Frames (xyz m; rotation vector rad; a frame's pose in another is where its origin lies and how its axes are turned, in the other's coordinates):
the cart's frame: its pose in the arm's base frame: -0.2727 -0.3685 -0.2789 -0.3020 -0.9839 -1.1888
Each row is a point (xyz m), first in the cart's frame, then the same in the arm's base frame.
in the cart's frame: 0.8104 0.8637 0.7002
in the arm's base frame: 0.1766 -0.0801 0.9892
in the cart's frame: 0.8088 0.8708 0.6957
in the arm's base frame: 0.1849 -0.0793 0.9874
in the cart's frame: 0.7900 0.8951 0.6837
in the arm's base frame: 0.2113 -0.0658 0.9729
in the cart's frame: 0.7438 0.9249 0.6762
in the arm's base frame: 0.2394 -0.0298 0.9413
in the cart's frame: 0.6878 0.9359 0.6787
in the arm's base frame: 0.2459 0.0117 0.9027
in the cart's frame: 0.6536 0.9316 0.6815
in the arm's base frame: 0.2395 0.0337 0.8767
